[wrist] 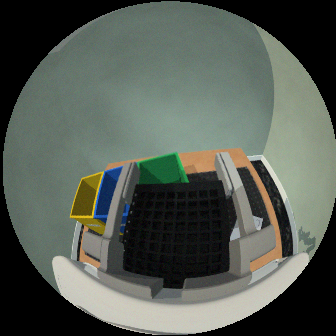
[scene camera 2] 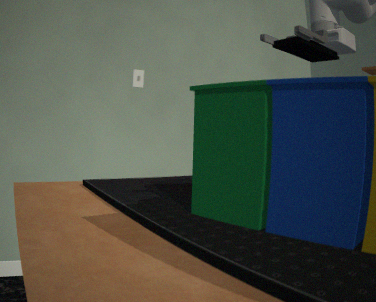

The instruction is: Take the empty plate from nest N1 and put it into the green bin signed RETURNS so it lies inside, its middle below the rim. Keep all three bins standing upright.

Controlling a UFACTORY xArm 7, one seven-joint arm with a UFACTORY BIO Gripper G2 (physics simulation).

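Places are measured from the arm's base along level axes (x left, y back, z up), in centimetres.
Pixels of known places: hand at its tool point: (wrist: 175,178) (scene camera 2: 286,36).
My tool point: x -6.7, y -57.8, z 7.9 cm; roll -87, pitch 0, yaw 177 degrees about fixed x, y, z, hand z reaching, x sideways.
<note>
Ahead of a thing's pixels: the offset from my tool point to its top centre. Level surfaces: height alone.
The empty plate @(dx +0.7, dy +6.4, dz -0.1 cm) (scene camera 2: 304,49) (wrist: 175,230) is black with a grid of square wells. My gripper (scene camera 2: 281,39) (wrist: 176,175) is shut on it, one finger along each side, and holds it in the air. In the scene view the plate is tilted slightly and hangs above the rim height of the bins, over the blue bin's side. The green bin @(dx +4.8, dy -12.4, dz -13.1 cm) (scene camera 2: 230,155) (wrist: 162,170) stands upright with its top open; in the wrist view it shows beyond the plate's far edge, which hides part of it. The RETURNS sign and nest N1 cannot be made out.
The blue bin @(dx +17.7, dy -10.4, dz -13.1 cm) (scene camera 2: 317,160) (wrist: 106,197) stands upright against the green one, and the yellow bin @(dx +30.6, dy -8.5, dz -13.1 cm) (scene camera 2: 370,220) (wrist: 86,197) stands upright beyond it. They stand on a black board @(dz -31.1 cm) (scene camera 2: 165,220) on the wooden table @(dz -32.4 cm) (scene camera 2: 55,240). A pale object (wrist: 245,229) is partly hidden behind the right finger.
</note>
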